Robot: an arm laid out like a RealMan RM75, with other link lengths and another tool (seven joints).
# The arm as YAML. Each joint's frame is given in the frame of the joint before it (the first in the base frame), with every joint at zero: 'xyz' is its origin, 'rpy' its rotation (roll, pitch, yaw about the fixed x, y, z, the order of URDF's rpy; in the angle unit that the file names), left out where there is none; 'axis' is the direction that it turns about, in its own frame. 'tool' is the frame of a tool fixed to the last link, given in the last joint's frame.
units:
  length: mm
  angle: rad
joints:
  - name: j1
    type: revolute
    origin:
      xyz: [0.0, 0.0, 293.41]
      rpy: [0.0, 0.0, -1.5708]
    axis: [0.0, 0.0, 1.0]
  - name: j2
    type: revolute
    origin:
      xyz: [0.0, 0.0, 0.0]
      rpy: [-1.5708, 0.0, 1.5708]
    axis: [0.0, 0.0, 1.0]
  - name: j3
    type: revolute
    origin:
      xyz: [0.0, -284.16, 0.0]
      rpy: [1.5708, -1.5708, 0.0]
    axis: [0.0, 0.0, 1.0]
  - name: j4
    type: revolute
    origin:
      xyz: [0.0, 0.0, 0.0]
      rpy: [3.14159, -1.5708, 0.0]
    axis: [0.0, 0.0, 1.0]
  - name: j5
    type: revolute
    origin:
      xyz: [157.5, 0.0, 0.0]
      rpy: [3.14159, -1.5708, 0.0]
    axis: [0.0, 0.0, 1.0]
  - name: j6
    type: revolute
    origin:
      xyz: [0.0, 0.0, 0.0]
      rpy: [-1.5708, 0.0, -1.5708]
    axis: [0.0, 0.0, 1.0]
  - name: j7
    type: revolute
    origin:
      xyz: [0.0, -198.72, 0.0]
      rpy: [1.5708, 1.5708, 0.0]
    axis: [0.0, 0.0, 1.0]
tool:
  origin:
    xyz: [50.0, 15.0, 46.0]
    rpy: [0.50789, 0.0, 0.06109]
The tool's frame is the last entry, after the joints.
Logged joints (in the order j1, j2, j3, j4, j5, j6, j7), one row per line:
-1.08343, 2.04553, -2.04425, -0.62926, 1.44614, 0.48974, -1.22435
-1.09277, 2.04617, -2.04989, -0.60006, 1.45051, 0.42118, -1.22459
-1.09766, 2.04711, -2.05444, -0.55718, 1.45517, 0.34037, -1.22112
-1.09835, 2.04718, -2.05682, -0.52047, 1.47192, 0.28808, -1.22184
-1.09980, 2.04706, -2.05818, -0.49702, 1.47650, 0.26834, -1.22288
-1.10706, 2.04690, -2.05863, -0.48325, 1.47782, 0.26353, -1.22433
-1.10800, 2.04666, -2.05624, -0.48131, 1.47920, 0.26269, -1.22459
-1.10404, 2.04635, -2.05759, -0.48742, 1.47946, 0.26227, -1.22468
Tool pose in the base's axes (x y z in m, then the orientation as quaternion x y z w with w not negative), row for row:
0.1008, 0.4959, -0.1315, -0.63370, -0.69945, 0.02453, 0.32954
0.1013, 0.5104, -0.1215, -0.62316, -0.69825, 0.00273, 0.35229
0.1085, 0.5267, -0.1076, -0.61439, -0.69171, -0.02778, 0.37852
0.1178, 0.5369, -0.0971, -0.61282, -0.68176, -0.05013, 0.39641
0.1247, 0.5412, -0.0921, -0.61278, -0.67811, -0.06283, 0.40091
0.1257, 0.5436, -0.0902, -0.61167, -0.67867, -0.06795, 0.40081
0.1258, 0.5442, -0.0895, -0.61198, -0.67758, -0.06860, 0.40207
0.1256, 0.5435, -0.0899, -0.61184, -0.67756, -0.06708, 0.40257
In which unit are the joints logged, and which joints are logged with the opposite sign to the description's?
The joints are logged in radians. Opposite sign: j1.
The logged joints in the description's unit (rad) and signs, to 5 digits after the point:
1.08343, 2.04553, -2.04425, -0.62926, 1.44614, 0.48974, -1.22435
1.09277, 2.04617, -2.04989, -0.60006, 1.45051, 0.42118, -1.22459
1.09766, 2.04711, -2.05444, -0.55718, 1.45517, 0.34037, -1.22112
1.09835, 2.04718, -2.05682, -0.52047, 1.47192, 0.28808, -1.22184
1.09980, 2.04706, -2.05818, -0.49702, 1.47650, 0.26834, -1.22288
1.10706, 2.04690, -2.05863, -0.48325, 1.47782, 0.26353, -1.22433
1.10800, 2.04666, -2.05624, -0.48131, 1.47920, 0.26269, -1.22459
1.10404, 2.04635, -2.05759, -0.48742, 1.47946, 0.26227, -1.22468

